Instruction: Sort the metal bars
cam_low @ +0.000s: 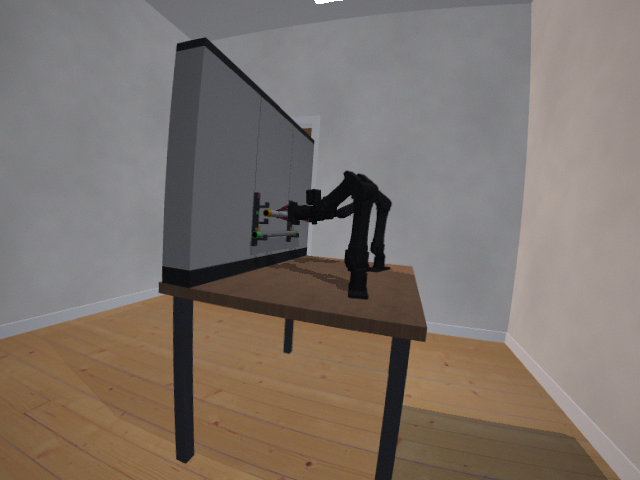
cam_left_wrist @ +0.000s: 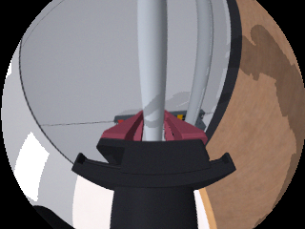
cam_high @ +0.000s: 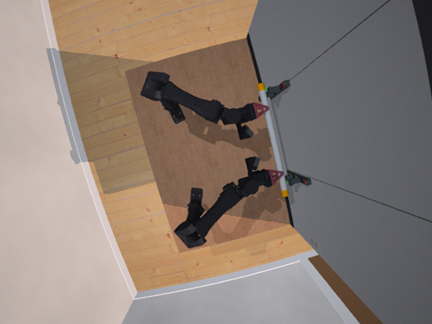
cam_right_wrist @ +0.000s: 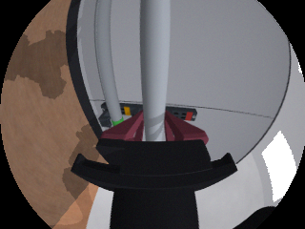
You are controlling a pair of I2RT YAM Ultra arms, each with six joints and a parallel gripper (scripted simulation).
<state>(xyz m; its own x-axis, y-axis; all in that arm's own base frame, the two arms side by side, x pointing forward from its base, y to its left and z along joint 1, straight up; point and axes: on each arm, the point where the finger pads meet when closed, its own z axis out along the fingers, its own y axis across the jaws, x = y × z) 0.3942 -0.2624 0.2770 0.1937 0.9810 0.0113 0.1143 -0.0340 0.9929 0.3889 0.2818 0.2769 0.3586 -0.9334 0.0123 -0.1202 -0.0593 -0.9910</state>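
The metal bar lies 150 mm to the left of my right hand. Also, from my right hand: green-ended bar 50 mm ahead, 160 mm to the left, 100 mm below; grey wall panel 150 mm ahead, 180 mm to the left, 150 mm above.
Now: left hand 10 mm short of the metal bar and 150 mm to the left of it. Round my left hand: green-ended bar (60 mm ahead, 130 mm to the right, 100 mm below); grey wall panel (160 mm ahead, 120 mm to the right, 150 mm above).
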